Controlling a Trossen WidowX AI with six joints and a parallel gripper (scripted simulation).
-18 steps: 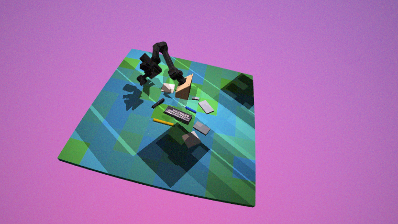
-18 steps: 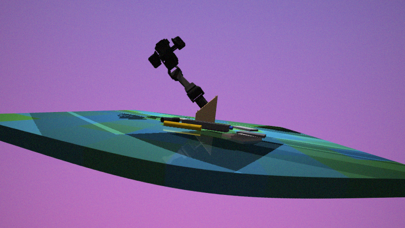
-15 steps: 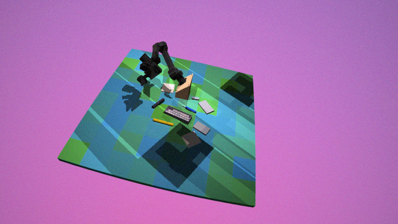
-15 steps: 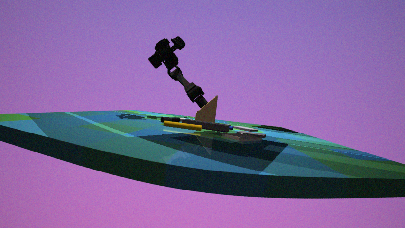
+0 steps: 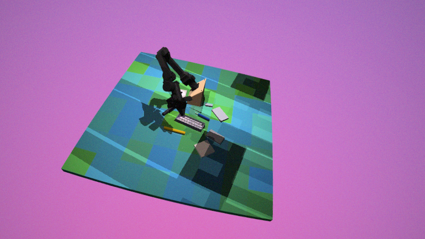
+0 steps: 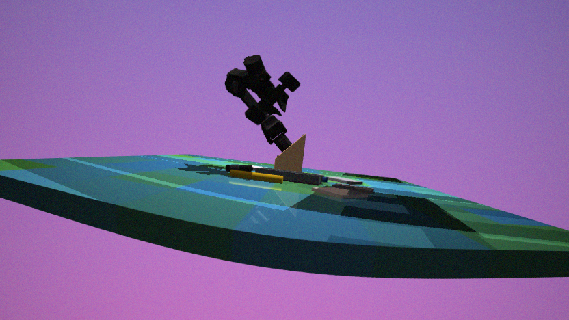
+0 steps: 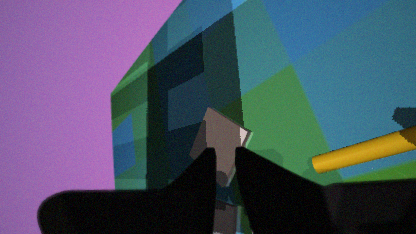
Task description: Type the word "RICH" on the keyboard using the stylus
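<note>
Now: the stylus 190 mm below my gripper tip, 190 mm behind it and 110 mm to the left of it. Also, from my gripper tip: yellow bar 180 mm below, 50 mm to the right, 10 mm behind.
</note>
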